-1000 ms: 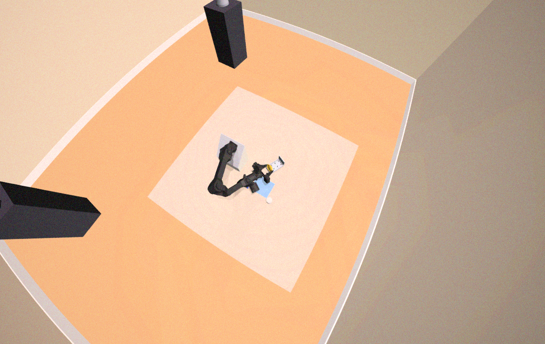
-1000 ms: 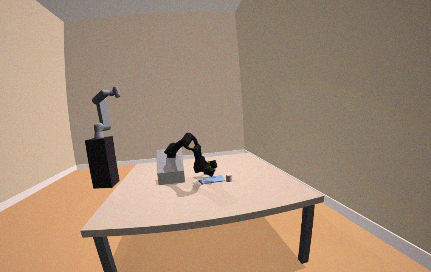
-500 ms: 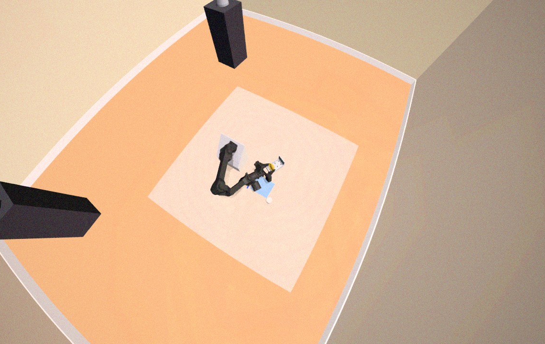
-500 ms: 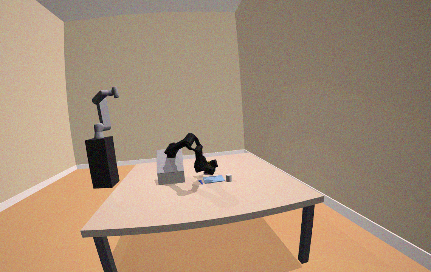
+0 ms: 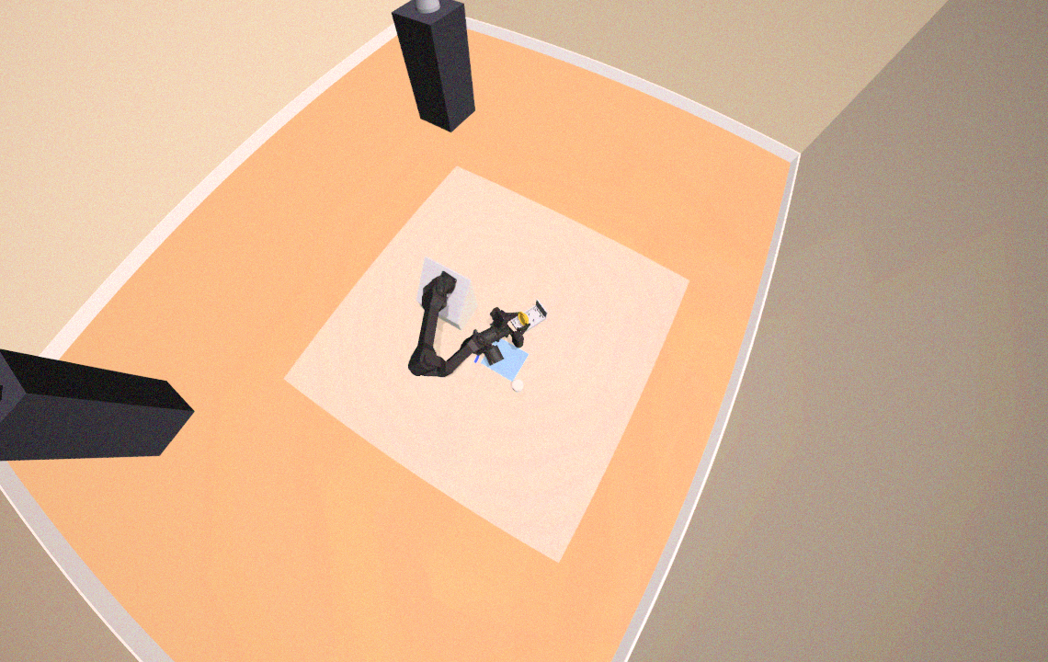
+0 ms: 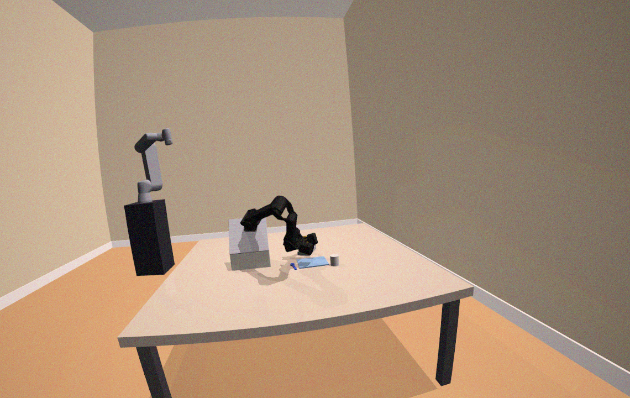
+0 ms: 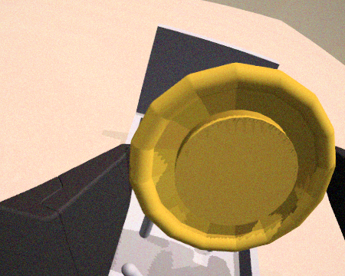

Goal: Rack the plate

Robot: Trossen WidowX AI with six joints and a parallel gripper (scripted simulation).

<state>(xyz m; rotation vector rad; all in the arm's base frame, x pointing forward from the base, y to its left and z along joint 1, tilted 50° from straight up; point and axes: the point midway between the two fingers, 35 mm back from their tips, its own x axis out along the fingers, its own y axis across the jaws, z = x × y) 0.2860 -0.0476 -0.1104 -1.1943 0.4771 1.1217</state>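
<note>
My gripper tip is 2 cm to the right of the dish rack and 5 cm above it. Round my gripper tip: blue spoon (9 cm behind, 20 cm to the right, 7 cm below); then light blue mat (1 cm ahead, 17 cm to the right, 7 cm below); then yellow plate (1 cm to the right).
</note>
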